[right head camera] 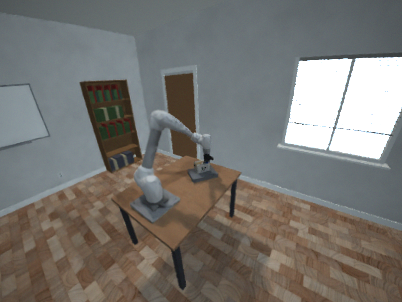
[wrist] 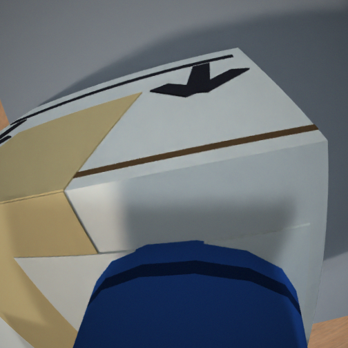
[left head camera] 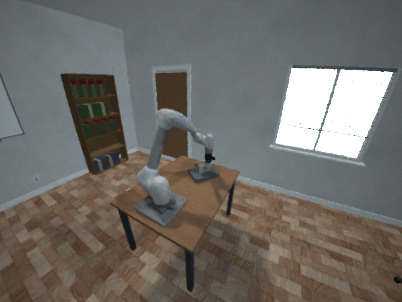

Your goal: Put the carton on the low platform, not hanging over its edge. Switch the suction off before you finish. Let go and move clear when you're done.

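Places are measured from the arm's base along level axes (x back, y right, z up), in millimetres.
Where they show: hand at its tool point: [right head camera: 206, 163] [left head camera: 207, 163]; arm's base at its link origin: [right head camera: 155, 201] [left head camera: 162, 203].
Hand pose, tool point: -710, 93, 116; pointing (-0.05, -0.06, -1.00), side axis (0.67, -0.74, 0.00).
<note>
Each offset is from my tool point to the top centre of the thing, as dx, dy, dz. Level surfaces: height alone.
The carton @[+26, -54, +12] [left head camera: 202, 167] [right head camera: 201, 167] [wrist: 165, 125] is white with tan tape and a black arrow. It stands upright on the low grey platform @[+52, -30, -97] [left head camera: 205, 177] [right head camera: 203, 177] [wrist: 75, 40], with no overhang visible in the head views. My gripper [left head camera: 208, 161] [right head camera: 206, 161] [wrist: 195, 300], a blue suction cup on a black mount, is just above the carton's top. A soft cup shadow lies on that top, and the cup looks slightly apart from it, so I read it as open. The cup's underside is hidden in the wrist view.
The platform stands near the far end of the brown wooden table @[dz -145] [left head camera: 192, 192] [right head camera: 187, 190]. The arm's grey base plate [left head camera: 162, 216] [right head camera: 155, 212] is at the near end. A bookshelf [left head camera: 80, 125] [right head camera: 95, 125] stands by the far wall, away from the table.
</note>
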